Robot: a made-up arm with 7 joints. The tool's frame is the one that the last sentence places.
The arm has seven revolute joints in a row. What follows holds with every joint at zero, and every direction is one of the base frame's. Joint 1 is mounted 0.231 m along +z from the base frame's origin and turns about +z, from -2.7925 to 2.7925 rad. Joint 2 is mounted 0.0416 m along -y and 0.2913 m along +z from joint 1 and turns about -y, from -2.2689 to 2.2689 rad. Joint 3 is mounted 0.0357 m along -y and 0.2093 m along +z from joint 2 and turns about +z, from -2.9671 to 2.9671 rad. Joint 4 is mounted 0.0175 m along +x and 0.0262 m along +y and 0.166 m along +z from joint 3 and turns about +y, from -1.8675 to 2.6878 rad. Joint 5 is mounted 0.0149 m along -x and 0.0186 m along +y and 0.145 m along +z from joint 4 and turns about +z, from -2.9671 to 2.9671 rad. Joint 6 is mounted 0.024 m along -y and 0.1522 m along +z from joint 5 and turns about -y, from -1.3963 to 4.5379 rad. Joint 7 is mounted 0.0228 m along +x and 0.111 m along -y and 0.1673 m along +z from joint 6 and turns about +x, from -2.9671 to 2.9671 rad. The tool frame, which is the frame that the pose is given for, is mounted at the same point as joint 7; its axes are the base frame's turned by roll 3.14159, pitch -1.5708 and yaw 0 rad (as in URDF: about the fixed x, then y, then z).
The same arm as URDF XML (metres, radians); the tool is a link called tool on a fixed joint. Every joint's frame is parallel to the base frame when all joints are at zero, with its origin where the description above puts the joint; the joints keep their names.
<robot name="arm">
  <link name="base_link"/>
  <link name="link1"/>
  <link name="link2"/>
  <link name="link3"/>
  <link name="link4"/>
  <link name="link5"/>
  <link name="link6"/>
  <link name="link7"/>
  <link name="tool"/>
  <joint name="joint 1" type="revolute">
    <parent link="base_link"/>
    <child link="link1"/>
    <origin xyz="0 0 0.231" rpy="0 0 0"/>
    <axis xyz="0 0 1"/>
    <limit lower="-2.7925" upper="2.7925"/>
  </joint>
  <joint name="joint 2" type="revolute">
    <parent link="link1"/>
    <child link="link2"/>
    <origin xyz="0 -0.0416 0.2913" rpy="0 0 0"/>
    <axis xyz="0 -1 0"/>
    <limit lower="-2.2689" upper="2.2689"/>
  </joint>
  <joint name="joint 3" type="revolute">
    <parent link="link2"/>
    <child link="link3"/>
    <origin xyz="0 -0.0357 0.2093" rpy="0 0 0"/>
    <axis xyz="0 0 1"/>
    <limit lower="-2.9671" upper="2.9671"/>
  </joint>
  <joint name="joint 4" type="revolute">
    <parent link="link3"/>
    <child link="link4"/>
    <origin xyz="0.0175 0.0262 0.166" rpy="0 0 0"/>
    <axis xyz="0 1 0"/>
    <limit lower="-1.8675" upper="2.6878"/>
  </joint>
  <joint name="joint 5" type="revolute">
    <parent link="link4"/>
    <child link="link5"/>
    <origin xyz="-0.0149 0.0186 0.145" rpy="0 0 0"/>
    <axis xyz="0 0 1"/>
    <limit lower="-2.9671" upper="2.9671"/>
  </joint>
  <joint name="joint 6" type="revolute">
    <parent link="link5"/>
    <child link="link6"/>
    <origin xyz="0 -0.024 0.1522" rpy="0 0 0"/>
    <axis xyz="0 -1 0"/>
    <limit lower="-1.3963" upper="4.5379"/>
  </joint>
  <joint name="joint 7" type="revolute">
    <parent link="link6"/>
    <child link="link7"/>
    <origin xyz="0.0228 -0.111 0.1673" rpy="0 0 0"/>
    <axis xyz="1 0 0"/>
    <limit lower="-2.9671" upper="2.9671"/>
  </joint>
  <joint name="tool_joint" type="fixed">
    <parent link="link7"/>
    <child link="tool"/>
    <origin xyz="0 0 0" rpy="3.1416 -1.5708 0"/>
  </joint>
</robot>

